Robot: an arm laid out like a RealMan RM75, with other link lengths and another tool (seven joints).
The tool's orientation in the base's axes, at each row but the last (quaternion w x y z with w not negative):
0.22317, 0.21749, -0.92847, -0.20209
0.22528, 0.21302, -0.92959, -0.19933
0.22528, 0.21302, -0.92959, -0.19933
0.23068, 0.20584, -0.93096, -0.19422
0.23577, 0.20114, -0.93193, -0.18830
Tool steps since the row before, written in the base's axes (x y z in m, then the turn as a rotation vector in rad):
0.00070, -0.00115, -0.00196, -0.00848, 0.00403, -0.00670
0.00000, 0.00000, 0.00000, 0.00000, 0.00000, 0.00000
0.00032, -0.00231, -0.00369, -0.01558, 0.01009, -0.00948
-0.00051, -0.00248, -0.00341, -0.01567, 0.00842, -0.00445
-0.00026, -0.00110, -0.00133, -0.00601, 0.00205, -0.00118
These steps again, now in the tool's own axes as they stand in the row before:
-0.00064, -0.00209, 0.00093, 0.00265, 0.00281, 0.01087
0.00000, 0.00000, 0.00000, 0.00000, 0.00000, 0.00000
-0.00037, -0.00374, 0.00223, 0.00452, 0.00872, 0.01838
0.00039, -0.00349, 0.00239, 0.00714, 0.00964, 0.01387
0.00024, -0.00145, 0.00094, 0.00348, 0.00293, 0.00459

